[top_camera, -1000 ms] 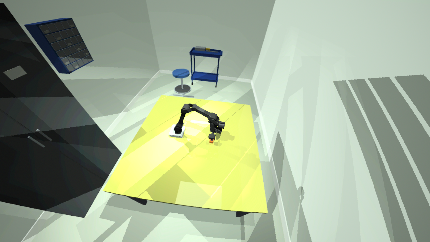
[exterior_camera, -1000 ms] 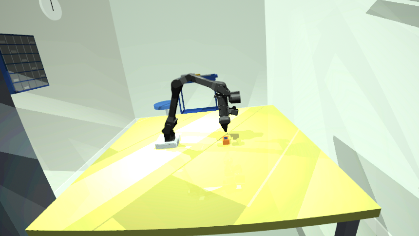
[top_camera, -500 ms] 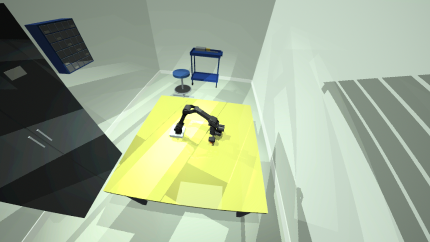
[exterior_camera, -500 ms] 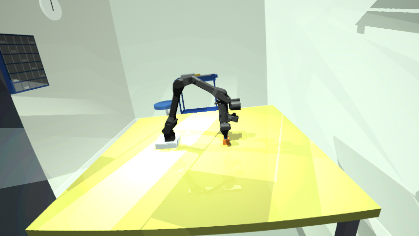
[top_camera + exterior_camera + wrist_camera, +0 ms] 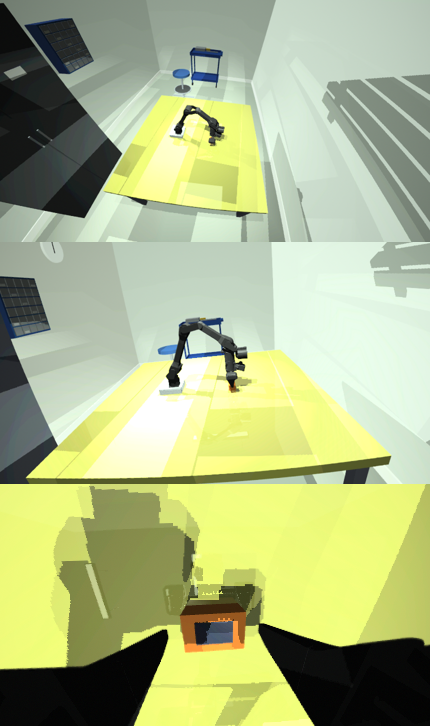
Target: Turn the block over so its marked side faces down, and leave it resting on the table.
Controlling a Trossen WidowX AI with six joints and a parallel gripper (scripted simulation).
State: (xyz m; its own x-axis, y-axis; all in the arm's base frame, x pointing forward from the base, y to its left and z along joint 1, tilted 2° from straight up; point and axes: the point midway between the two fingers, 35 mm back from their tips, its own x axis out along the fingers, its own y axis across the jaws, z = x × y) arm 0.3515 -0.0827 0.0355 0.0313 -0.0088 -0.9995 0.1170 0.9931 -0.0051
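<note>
The orange block lies right at my gripper tip.
</note>
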